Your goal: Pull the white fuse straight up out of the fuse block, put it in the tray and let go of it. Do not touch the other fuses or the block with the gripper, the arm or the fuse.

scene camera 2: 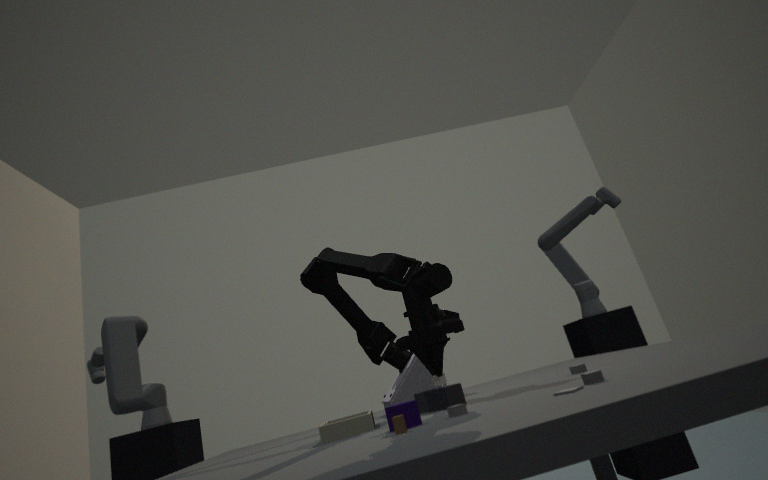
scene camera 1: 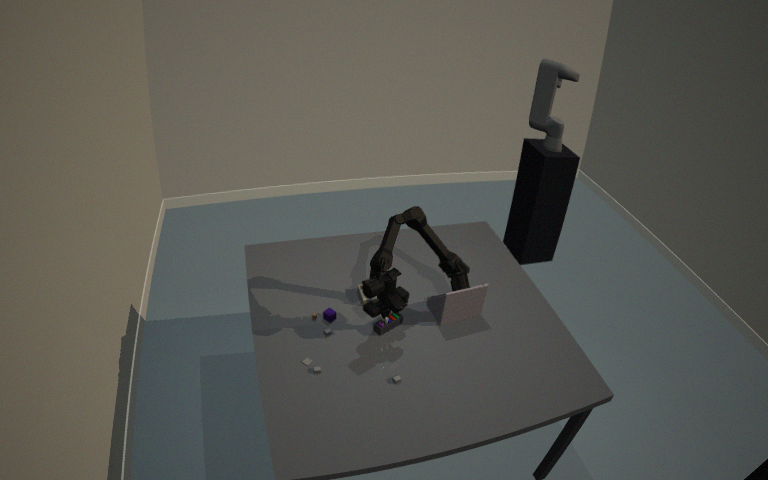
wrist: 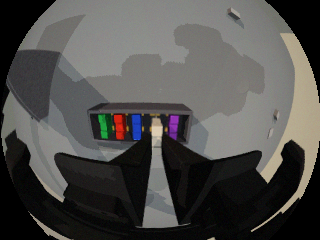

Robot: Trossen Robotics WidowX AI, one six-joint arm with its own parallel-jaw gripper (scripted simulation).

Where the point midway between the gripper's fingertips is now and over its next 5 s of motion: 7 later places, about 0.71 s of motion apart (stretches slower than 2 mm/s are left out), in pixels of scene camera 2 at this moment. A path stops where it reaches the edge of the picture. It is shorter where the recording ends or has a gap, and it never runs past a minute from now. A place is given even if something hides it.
My gripper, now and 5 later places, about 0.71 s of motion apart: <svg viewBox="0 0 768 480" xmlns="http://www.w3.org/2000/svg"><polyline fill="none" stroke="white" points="438,377 436,371 423,364 354,381 342,393 342,397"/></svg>
